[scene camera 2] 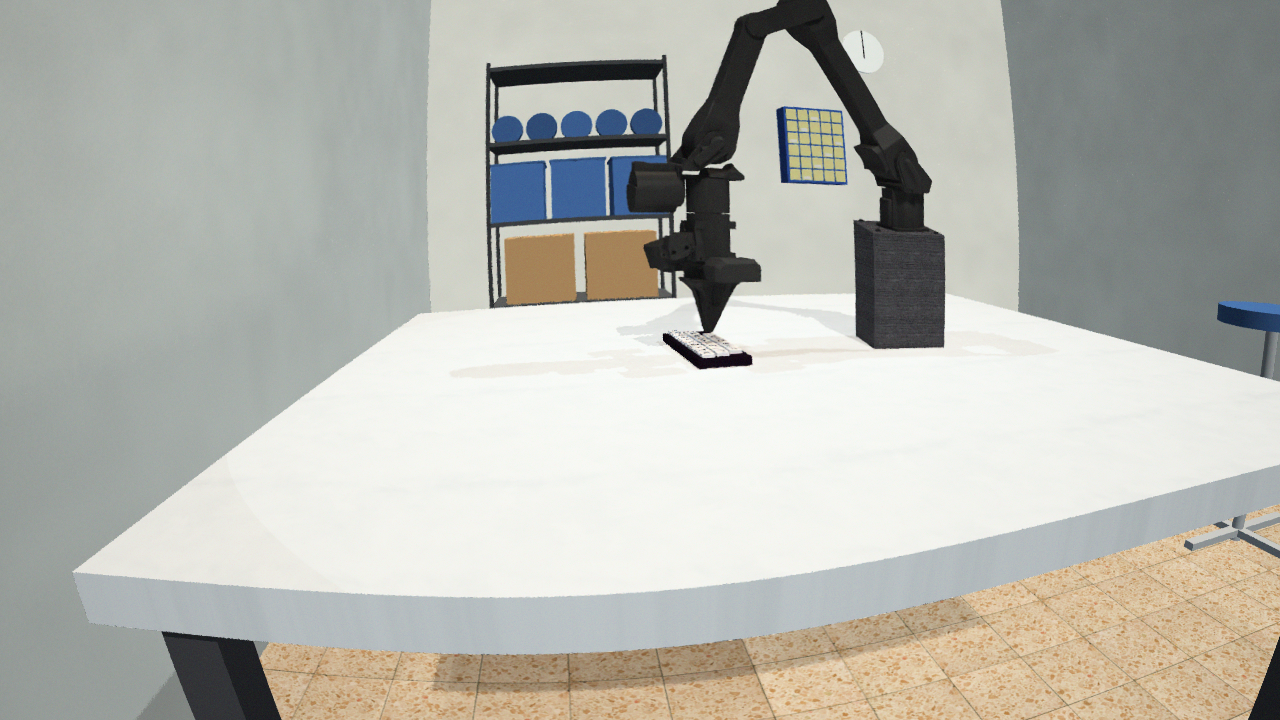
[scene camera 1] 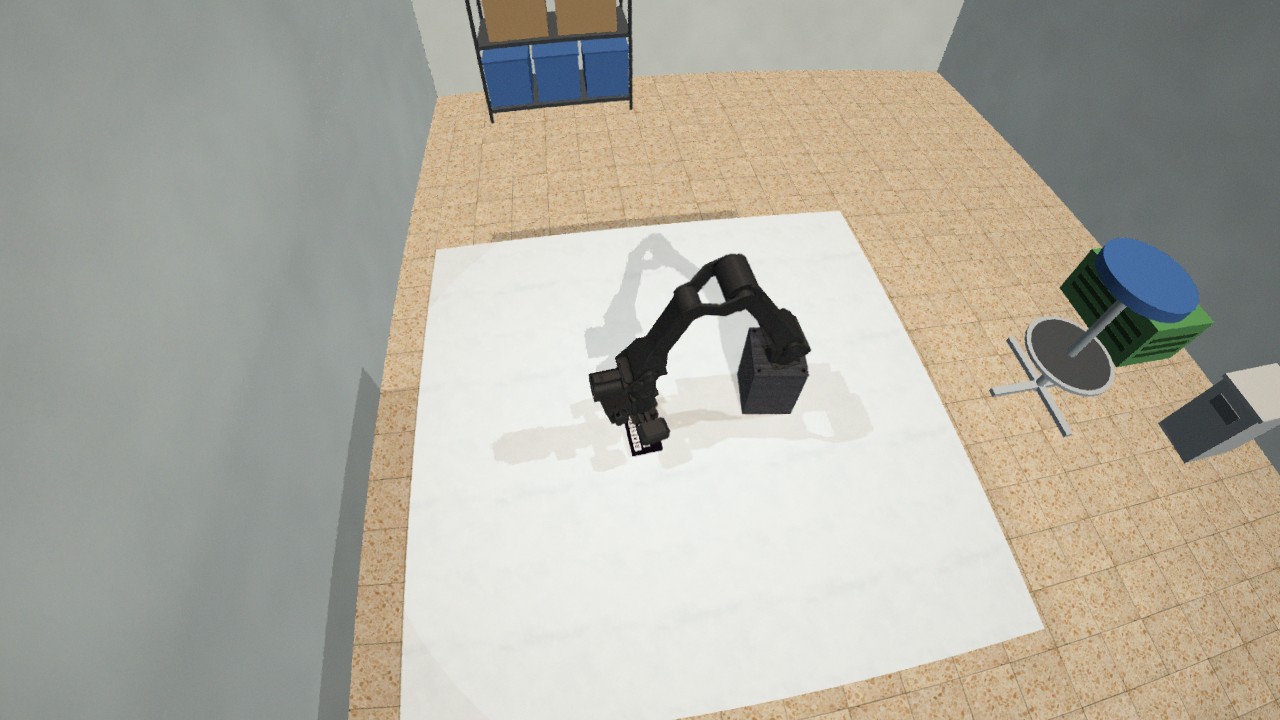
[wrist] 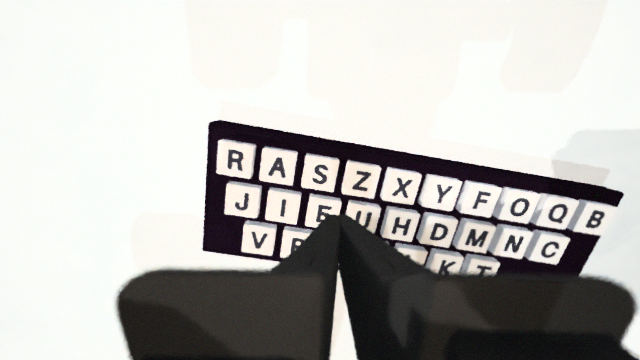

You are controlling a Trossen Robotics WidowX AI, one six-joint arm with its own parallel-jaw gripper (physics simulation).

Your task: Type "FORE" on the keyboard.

Labels:
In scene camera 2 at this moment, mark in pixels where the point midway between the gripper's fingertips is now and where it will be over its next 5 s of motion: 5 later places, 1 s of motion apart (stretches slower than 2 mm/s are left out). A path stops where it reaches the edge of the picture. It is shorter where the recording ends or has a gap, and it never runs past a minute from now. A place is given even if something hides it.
The gripper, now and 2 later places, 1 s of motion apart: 708, 331; 707, 341; 708, 294

